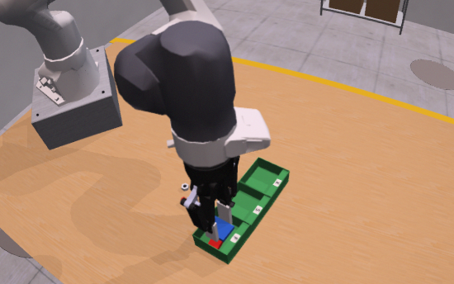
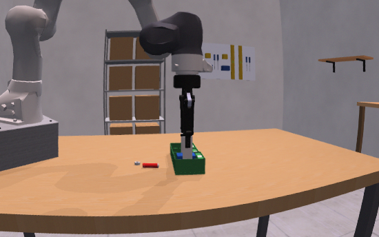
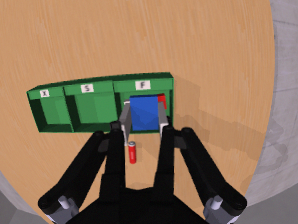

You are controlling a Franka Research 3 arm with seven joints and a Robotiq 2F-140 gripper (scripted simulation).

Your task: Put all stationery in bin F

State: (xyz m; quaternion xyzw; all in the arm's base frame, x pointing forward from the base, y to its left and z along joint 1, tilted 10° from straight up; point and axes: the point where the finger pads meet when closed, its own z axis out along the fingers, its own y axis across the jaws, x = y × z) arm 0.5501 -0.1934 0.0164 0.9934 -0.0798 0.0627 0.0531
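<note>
My gripper is now 30 mm above the flat blue block. Round my hand: green three-compartment bin: 20 mm ahead, 80 mm to the left, 50 mm below; then eraser: 10 mm to the left, 60 mm below; then white sharpener-like piece: 40 mm below.
</note>
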